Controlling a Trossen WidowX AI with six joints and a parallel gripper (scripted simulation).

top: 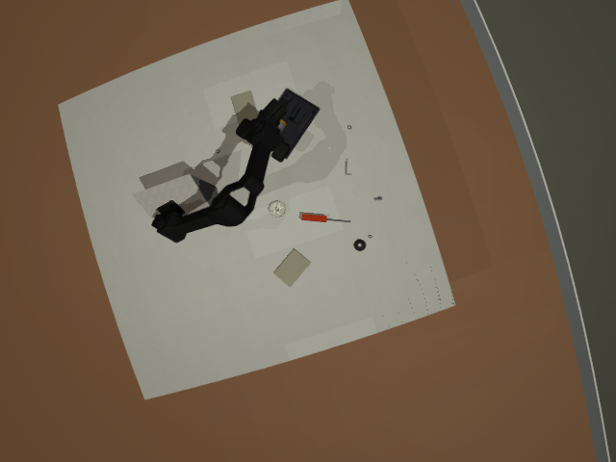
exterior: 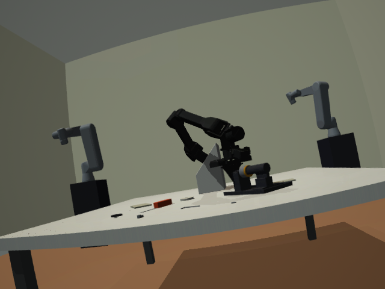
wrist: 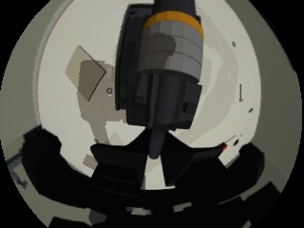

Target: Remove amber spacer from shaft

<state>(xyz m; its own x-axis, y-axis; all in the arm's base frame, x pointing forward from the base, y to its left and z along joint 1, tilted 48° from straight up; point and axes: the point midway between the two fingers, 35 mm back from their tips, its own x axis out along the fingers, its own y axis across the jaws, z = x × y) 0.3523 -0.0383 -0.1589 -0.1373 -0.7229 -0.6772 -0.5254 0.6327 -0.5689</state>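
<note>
The dark shaft is 40 mm ahead of my gripper tip, 30 mm above it and 20 mm to the left of it. From my gripper tip the other things lie so: red-handled screwdriver: 330 mm to the right, 90 mm ahead, 40 mm below; black fixture plate: 110 mm ahead, 70 mm to the left; amber spacer: 80 mm ahead, 50 mm to the left, 30 mm above.
</note>
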